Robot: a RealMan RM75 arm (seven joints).
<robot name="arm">
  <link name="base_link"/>
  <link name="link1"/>
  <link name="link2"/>
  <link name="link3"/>
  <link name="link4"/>
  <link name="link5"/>
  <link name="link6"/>
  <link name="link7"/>
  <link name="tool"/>
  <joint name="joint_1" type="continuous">
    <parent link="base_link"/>
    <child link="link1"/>
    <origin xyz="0 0 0.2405"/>
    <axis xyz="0 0 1"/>
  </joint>
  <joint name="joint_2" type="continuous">
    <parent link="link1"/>
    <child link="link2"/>
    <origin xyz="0 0 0"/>
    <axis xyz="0 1 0"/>
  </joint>
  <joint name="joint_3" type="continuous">
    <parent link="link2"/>
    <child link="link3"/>
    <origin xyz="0 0 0.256"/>
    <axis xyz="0 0 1"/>
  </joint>
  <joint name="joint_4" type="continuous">
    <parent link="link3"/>
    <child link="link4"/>
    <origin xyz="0 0 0"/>
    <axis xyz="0 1 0"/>
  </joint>
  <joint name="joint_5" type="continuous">
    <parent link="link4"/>
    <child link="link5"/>
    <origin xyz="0 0 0.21"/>
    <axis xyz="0 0 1"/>
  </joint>
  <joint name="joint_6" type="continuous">
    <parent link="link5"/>
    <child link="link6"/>
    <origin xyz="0 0 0"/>
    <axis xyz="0 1 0"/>
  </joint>
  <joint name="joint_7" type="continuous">
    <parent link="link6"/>
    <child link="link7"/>
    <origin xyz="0 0 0.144"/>
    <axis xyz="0 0 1"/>
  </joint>
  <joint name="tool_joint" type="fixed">
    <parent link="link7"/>
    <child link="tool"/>
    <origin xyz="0 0 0"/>
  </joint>
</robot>
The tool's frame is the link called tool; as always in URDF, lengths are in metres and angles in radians. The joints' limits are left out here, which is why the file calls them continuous.
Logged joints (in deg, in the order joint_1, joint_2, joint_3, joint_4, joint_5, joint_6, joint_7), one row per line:
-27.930 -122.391 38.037 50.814 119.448 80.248 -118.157
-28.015 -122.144 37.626 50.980 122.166 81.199 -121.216
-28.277 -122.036 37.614 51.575 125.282 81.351 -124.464
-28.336 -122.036 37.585 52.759 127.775 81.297 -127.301
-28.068 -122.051 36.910 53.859 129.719 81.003 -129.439
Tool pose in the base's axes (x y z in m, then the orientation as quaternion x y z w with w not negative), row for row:
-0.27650 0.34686 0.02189 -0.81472 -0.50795 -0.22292 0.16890
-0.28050 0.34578 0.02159 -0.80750 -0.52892 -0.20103 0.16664
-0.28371 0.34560 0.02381 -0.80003 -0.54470 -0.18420 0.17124
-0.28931 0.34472 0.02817 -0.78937 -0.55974 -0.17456 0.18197
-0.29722 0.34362 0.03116 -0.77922 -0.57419 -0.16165 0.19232
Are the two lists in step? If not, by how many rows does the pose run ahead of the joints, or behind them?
The pose runs 1 row ahead of the joints: the pose in row i belongs to the joints in row i + 1.
